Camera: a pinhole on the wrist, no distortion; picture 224 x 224 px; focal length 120.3 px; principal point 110.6 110.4 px. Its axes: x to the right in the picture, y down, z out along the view. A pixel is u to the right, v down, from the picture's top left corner.
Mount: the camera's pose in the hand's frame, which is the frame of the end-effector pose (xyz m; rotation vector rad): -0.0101 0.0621 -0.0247 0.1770 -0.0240 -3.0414
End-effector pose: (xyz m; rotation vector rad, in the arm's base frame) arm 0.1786 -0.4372 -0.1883 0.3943 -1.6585 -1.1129
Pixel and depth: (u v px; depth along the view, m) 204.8 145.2 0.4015
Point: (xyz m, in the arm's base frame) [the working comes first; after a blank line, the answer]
In the camera's frame: 0.3144 0.1161 0.4015

-0.0014 -0.0614 -0.4637
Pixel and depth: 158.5 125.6 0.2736
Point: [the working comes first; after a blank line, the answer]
In the camera's frame: 0.1089 0.0346 0.2736

0.0342 -0.2109 -0.2597
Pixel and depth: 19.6 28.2 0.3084
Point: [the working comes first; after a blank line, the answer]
In the camera's frame: -0.2333 -0.2107 0.3084

-0.0770 -0.2596 0.1450
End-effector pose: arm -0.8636 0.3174 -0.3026 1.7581 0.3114 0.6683
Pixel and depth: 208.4 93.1 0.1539
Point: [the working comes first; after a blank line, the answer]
In the camera's frame: 0.1251 -0.0221 0.1539

-0.9303 0.1240 -0.2940
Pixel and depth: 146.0 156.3 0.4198
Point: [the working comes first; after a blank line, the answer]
In the camera's frame: 0.1235 0.1602 0.4198

-0.7603 -0.0431 -0.5110
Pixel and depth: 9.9 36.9 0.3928
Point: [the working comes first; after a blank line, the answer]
In the camera's frame: -0.3288 -0.2400 0.3928

-0.4774 0.0333 0.0178
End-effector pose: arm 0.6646 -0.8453 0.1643 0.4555 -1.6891 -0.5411
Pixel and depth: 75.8 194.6 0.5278
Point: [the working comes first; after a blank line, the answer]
In the camera's frame: -0.1527 0.3694 0.5278

0.1286 -1.0891 0.0113
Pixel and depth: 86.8 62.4 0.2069
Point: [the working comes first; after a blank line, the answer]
In the camera's frame: -0.0409 -0.0826 0.2069

0.4837 -0.7036 0.2236
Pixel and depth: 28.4 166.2 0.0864
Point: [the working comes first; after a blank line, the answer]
In the camera's frame: -0.0590 0.0401 0.0864

0.5893 -0.8390 0.2044
